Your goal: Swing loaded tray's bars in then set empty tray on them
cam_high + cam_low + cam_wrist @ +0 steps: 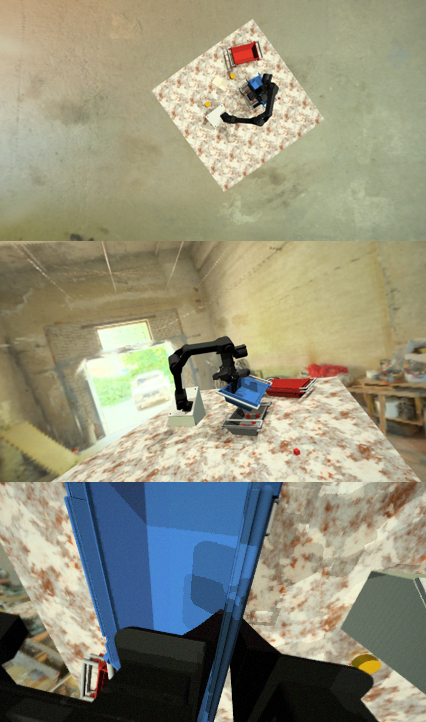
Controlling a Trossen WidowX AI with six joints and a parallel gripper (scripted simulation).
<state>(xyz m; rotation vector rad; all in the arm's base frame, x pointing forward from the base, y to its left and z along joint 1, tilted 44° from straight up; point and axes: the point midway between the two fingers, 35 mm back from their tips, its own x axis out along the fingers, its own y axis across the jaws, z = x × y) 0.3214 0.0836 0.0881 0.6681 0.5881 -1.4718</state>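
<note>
The blue tray lies 70 mm ahead of my gripper tip. Round my gripper tip: red block 260 mm ahead, 190 mm to the right, 170 mm below; cream card 300 mm to the left, 180 mm below, 150 mm behind.
</note>
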